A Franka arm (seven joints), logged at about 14 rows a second.
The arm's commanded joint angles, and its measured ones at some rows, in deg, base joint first. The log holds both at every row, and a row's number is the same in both.
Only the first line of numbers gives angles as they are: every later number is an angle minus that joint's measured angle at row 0.
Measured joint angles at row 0:
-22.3 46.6 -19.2 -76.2 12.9 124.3 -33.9
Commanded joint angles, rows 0 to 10:
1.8 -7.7 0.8 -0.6 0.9 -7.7 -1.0
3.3 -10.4 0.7 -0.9 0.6 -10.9 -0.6
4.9 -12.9 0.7 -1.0 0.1 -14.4 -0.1
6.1 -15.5 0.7 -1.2 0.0 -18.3 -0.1
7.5 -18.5 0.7 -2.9 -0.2 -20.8 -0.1
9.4 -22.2 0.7 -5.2 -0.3 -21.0 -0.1
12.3 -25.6 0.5 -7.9 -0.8 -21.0 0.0
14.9 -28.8 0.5 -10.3 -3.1 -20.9 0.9
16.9 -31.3 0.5 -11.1 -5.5 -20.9 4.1
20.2 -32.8 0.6 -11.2 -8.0 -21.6 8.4
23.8 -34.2 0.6 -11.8 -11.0 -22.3 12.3
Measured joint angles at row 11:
17.7 -29.1 1.1 -7.2 -6.3 -21.8 6.0
